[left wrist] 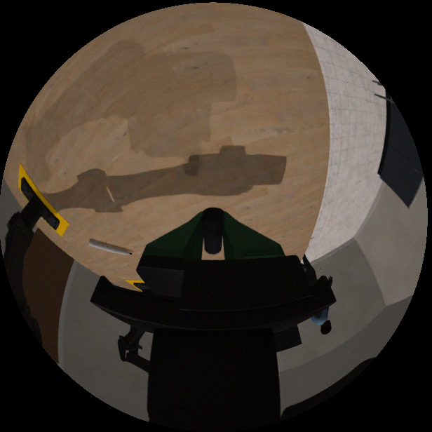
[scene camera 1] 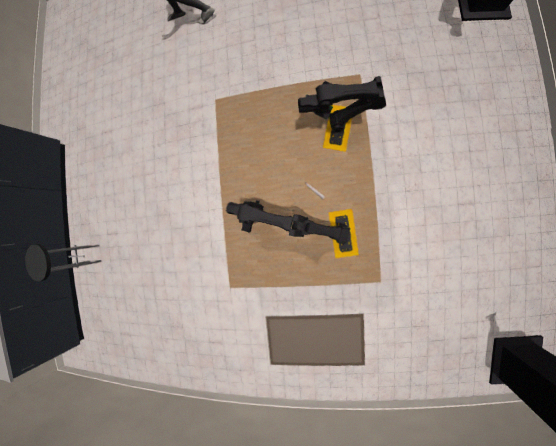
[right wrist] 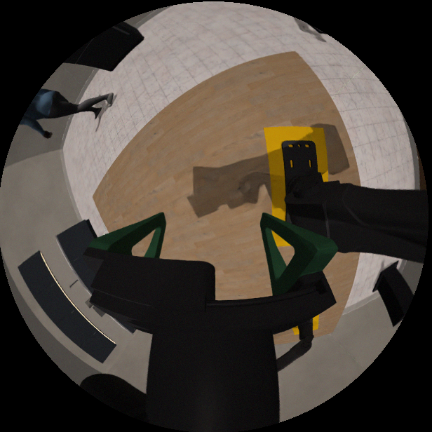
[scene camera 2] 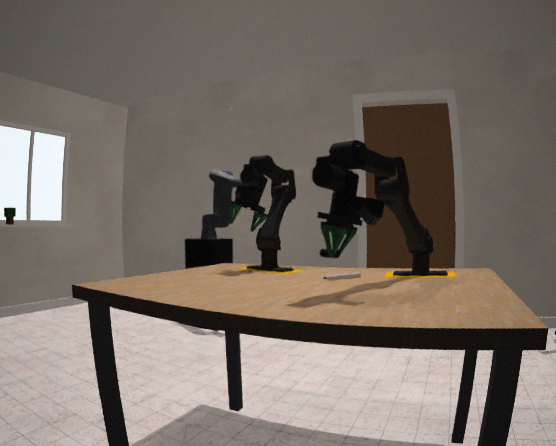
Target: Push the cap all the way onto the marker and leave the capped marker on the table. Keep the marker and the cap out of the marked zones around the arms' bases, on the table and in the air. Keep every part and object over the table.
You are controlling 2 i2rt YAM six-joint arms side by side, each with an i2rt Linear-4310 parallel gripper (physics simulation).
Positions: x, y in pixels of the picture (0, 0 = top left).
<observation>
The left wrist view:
my left gripper: 212, 216
black cap: 212, 217
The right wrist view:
my right gripper: 212, 217
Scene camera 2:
my left gripper: 333, 257
my right gripper: 241, 227
</observation>
